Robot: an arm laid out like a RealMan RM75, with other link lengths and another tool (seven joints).
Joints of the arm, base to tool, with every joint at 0 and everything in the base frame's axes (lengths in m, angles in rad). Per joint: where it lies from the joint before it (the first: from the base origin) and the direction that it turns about. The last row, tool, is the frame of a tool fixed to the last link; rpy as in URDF.
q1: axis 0 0 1 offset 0.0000 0.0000 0.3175
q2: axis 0 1 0 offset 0.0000 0.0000 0.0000
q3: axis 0 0 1 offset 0.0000 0.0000 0.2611
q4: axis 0 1 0 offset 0.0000 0.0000 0.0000
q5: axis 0 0 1 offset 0.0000 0.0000 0.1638
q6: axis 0 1 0 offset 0.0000 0.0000 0.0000
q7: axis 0 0 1 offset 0.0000 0.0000 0.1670
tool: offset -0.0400 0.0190 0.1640 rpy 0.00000 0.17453 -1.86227
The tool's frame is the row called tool.
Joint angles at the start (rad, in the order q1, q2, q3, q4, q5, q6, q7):
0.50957, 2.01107, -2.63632, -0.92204, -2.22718, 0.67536, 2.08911
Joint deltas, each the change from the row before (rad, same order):
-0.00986, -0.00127, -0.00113, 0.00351, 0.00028, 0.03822, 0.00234
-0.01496, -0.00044, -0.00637, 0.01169, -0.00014, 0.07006, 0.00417
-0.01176, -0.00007, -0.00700, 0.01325, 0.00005, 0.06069, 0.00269
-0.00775, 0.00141, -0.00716, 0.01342, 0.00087, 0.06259, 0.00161
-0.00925, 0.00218, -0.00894, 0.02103, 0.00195, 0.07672, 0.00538
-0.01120, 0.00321, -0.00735, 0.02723, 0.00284, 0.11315, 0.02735
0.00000, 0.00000, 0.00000, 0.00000, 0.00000, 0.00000, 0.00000
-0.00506, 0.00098, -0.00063, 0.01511, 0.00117, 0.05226, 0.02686
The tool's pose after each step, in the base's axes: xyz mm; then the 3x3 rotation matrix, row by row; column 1 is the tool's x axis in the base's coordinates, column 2 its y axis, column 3 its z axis. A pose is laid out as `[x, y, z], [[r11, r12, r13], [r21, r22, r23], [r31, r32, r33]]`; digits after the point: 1 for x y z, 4 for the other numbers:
[24.6, 396.3, -119.1], [[-0.3679, 0.7464, -0.5546], [0.1520, 0.6366, 0.7560], [0.9174, 0.1938, -0.3477]]
[21.5, 398.1, -103.5], [[-0.3344, 0.7487, -0.5724], [0.1126, 0.6347, 0.7645], [0.9357, 0.1912, -0.2965]]
[19.8, 398.9, -90.5], [[-0.3087, 0.7490, -0.5863], [0.0776, 0.6342, 0.7693], [0.9480, 0.1919, -0.2539]]
[16.0, 399.0, -77.0], [[-0.2812, 0.7464, -0.6032], [0.0399, 0.6371, 0.7697], [0.9588, 0.1923, -0.2089]]
[13.3, 398.8, -60.5], [[-0.2476, 0.7446, -0.6199], [-0.0045, 0.6389, 0.7693], [0.9688, 0.1933, -0.1548]]
[7.4, 397.5, -32.7], [[-0.1779, 0.7462, -0.6415], [-0.0623, 0.6420, 0.7641], [0.9821, 0.1759, -0.0677]]
[7.4, 397.5, -32.7], [[-0.1779, 0.7462, -0.6415], [-0.0623, 0.6420, 0.7641], [0.9821, 0.1759, -0.0677]]
[5.9, 397.0, -18.4], [[-0.1368, 0.7501, -0.6470], [-0.0824, 0.6422, 0.7621], [0.9872, 0.1576, -0.0261]]

